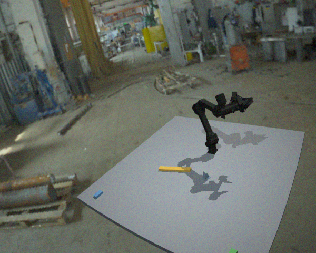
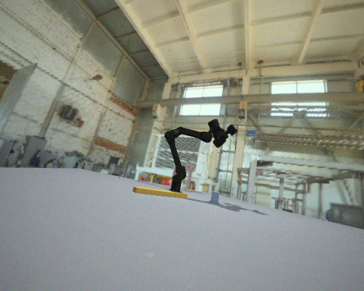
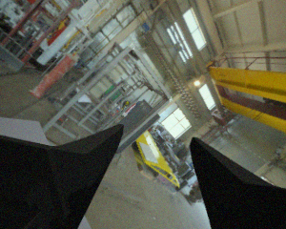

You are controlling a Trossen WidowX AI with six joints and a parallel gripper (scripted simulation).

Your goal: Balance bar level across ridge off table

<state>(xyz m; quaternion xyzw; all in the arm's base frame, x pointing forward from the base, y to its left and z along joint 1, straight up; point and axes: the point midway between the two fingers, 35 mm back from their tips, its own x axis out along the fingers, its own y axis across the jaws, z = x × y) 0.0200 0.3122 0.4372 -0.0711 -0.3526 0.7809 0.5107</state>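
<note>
Right now the bar is 28 cm ahead of my gripper tip, 50 cm to the right of it and 44 cm below it. From my gripper tip the other things lie so: green cube (74 cm ahead, 16 cm to the left, 43 cm below); small blue block (74 cm ahead, 84 cm to the right, 44 cm below); blue-grey ridge (28 cm ahead, 25 cm to the right, 42 cm below).
</note>
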